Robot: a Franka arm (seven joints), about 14 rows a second.
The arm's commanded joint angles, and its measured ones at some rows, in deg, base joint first. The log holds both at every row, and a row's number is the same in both.
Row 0, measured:
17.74, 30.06, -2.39, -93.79, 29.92, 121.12, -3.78
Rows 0 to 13, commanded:
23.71, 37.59, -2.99, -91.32, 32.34, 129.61, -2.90
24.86, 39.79, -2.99, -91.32, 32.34, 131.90, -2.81
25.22, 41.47, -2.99, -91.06, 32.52, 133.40, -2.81
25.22, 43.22, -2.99, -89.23, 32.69, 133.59, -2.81
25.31, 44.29, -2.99, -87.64, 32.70, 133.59, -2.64
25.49, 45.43, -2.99, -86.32, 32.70, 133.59, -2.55
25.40, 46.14, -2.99, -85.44, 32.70, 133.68, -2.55
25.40, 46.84, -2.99, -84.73, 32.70, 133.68, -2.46
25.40, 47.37, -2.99, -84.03, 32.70, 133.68, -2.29
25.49, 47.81, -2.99, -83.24, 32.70, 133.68, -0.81
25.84, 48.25, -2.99, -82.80, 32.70, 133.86, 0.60
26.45, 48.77, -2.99, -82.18, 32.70, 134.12, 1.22
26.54, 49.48, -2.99, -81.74, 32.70, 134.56, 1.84
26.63, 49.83, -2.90, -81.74, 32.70, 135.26, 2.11
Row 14, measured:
26.15, 47.73, -2.95, -83.82, 31.52, 134.46, 0.65
